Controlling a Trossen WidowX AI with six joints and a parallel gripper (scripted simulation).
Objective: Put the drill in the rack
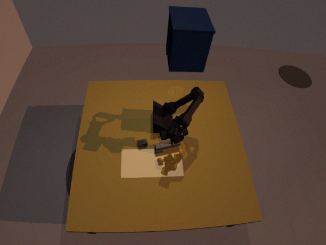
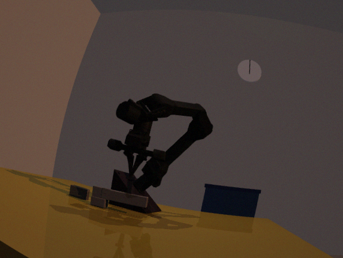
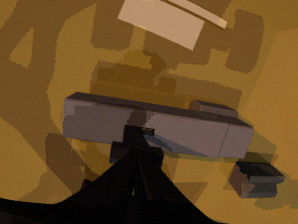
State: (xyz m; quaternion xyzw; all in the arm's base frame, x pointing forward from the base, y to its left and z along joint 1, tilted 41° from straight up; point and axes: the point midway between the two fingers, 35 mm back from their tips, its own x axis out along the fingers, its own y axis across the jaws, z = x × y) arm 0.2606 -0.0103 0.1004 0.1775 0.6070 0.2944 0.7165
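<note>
Now: gripper tip 30 mm above the dark key. From my gripper tip the other things lie so: grey housing: 80 mm below, 30 mm to the right; then dark block: 210 mm to the right, 110 mm below, 40 mm behind; then drill stub: 80 mm below, 50 mm to the right.
</note>
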